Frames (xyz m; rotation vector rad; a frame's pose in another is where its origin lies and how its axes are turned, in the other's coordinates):
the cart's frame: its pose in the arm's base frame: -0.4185 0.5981 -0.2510 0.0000 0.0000 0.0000
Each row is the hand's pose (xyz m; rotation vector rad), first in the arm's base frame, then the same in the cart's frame.
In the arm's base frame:
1: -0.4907 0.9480 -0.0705 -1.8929 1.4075 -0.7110
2: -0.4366 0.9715 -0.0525 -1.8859 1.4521 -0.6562
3: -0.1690 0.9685 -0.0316 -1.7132 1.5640 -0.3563
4: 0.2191 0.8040 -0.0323 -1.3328 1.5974 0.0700
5: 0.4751 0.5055 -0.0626 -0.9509 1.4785 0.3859
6: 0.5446 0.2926 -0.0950 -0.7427 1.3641 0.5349
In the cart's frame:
1: -0.0722 0.3499 0.1805 -1.8929 1.4075 -0.7110
2: -0.0181 0.3734 0.1985 -1.8859 1.4521 -0.6562
3: 0.2495 0.3704 0.2194 -1.7132 1.5640 -0.3563
4: 0.6376 0.2059 0.2187 -1.3328 1.5974 0.0700
5: 0.8936 -0.0926 0.1884 -0.9509 1.4785 0.3859
6: 0.9631 -0.3055 0.1560 -0.7427 1.3641 0.5349

